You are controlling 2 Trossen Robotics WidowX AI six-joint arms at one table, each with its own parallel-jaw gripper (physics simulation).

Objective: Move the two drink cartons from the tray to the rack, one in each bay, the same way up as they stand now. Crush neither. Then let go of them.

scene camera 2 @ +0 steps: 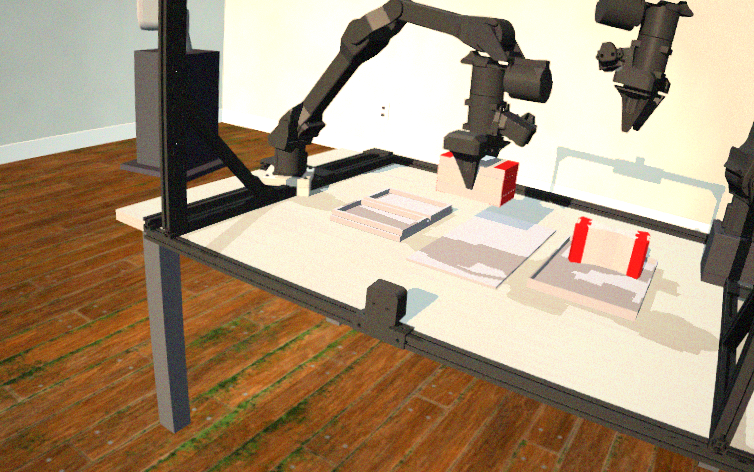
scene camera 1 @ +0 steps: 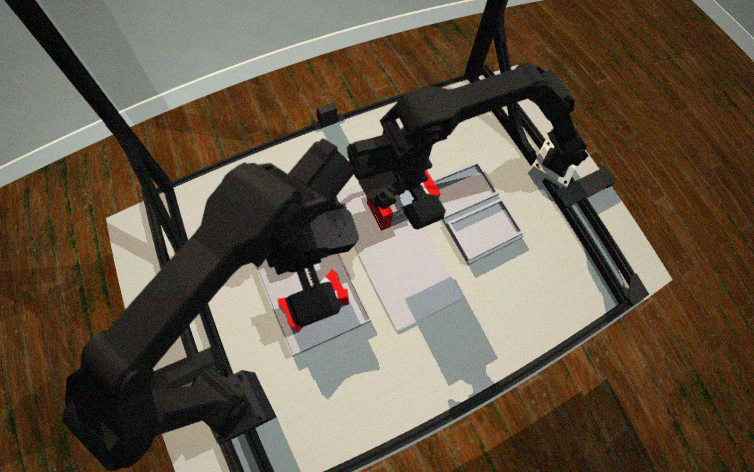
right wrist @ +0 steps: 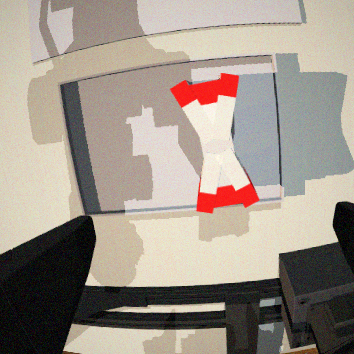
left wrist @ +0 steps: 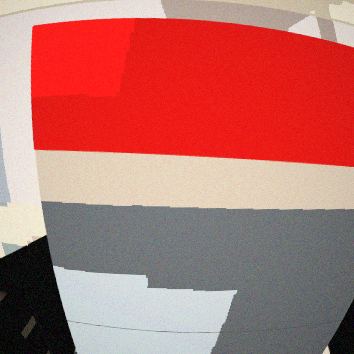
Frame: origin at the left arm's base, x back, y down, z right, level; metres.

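Where they show: left gripper, between the fingertips: (scene camera 2: 477, 184) (scene camera 1: 400, 201) (left wrist: 203, 225); right gripper, between the fingertips: (scene camera 2: 630, 131) (scene camera 1: 304, 266) (right wrist: 218, 222); left arm's base, origin of its link: (scene camera 2: 289, 172) (scene camera 1: 556, 162); right arm's base, origin of its link: (scene camera 2: 741, 232) (scene camera 1: 229, 406) (right wrist: 329, 316).
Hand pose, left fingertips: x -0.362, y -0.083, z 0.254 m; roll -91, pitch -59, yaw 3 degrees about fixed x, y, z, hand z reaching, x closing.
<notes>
Each offset is from my left fingertips to the top centre of the thing. "spot": to the spot under its first point. Level surfaces: height alone.
Two white drink cartons with red ends. My left gripper (scene camera 1: 404, 199) (scene camera 2: 467, 174) is shut on one carton {dx +0.002, dy -0.046, dz -0.001 m} (scene camera 1: 383, 216) (scene camera 2: 492, 184) and holds it level in the air above the far end of the white mat {dy +0.115 m} (scene camera 1: 403, 276) (scene camera 2: 487, 253). This carton {spot: dx -0.043, dy -0.046, dz +0.017 m} (left wrist: 189, 105) fills the left wrist view. The other carton {dx -0.246, dy +0.044, dz +0.040 m} (scene camera 1: 340, 287) (scene camera 2: 579, 240) (right wrist: 215, 140) stands in the tray {dx -0.218, dy +0.103, dz +0.083 m} (scene camera 1: 328, 333) (scene camera 2: 562, 287) (right wrist: 71, 147). My right gripper (scene camera 1: 313, 304) is open and empty, high above that carton. The two-bay rack {dx +0.132, dy +0.099, dz -0.130 m} (scene camera 1: 474, 208) (scene camera 2: 375, 225) holds nothing.
Black frame rails run around the table edge, with a small black block (scene camera 2: 384, 304) on the near rail. The left arm's base (scene camera 2: 288, 161) stands at the far corner behind the rack.
</notes>
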